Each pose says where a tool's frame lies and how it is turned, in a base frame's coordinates. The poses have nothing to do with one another.
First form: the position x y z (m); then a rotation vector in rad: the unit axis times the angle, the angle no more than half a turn.
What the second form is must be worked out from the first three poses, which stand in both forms.
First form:
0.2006 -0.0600 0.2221 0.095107 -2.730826 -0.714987
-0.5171 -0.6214 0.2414 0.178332 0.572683 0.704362
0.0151 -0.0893 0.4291 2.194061 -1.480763 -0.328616
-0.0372 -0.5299 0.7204 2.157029 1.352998 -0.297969
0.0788 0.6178 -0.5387 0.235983 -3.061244 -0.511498
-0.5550 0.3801 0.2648 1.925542 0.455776 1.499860
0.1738 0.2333 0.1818 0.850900 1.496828 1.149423
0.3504 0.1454 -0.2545 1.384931 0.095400 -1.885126
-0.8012 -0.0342 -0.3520 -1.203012 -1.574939 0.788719
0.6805 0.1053 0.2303 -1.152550 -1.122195 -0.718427
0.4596 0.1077 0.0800 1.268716 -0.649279 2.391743
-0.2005 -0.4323 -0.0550 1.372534 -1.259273 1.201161
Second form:
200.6 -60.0 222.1 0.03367 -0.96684 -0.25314 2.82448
-517.1 -621.4 241.4 0.19276 0.61902 0.76135 0.92515
15.1 -89.3 429.1 0.82257 -0.55515 -0.12320 2.66731
-37.2 -529.9 720.4 0.84140 0.52777 -0.11623 2.56362
78.8 617.8 -538.7 0.07581 -0.98349 -0.16433 3.11264
-555.0 380.1 264.8 0.77551 0.18356 0.60406 2.48295
173.8 233.3 181.8 0.41102 0.72304 0.55523 2.07019
350.4 145.4 -254.5 0.59157 0.04075 -0.80522 2.34112
-801.2 -34.2 -352.0 -0.56400 -0.73836 0.36977 2.13301
680.5 105.3 230.3 -0.65420 -0.63697 -0.40779 1.76177
459.6 107.7 80.0 0.45569 -0.23320 0.85905 2.78418
-200.5 -432.3 -55.0 0.61926 -0.56816 0.54194 2.21639

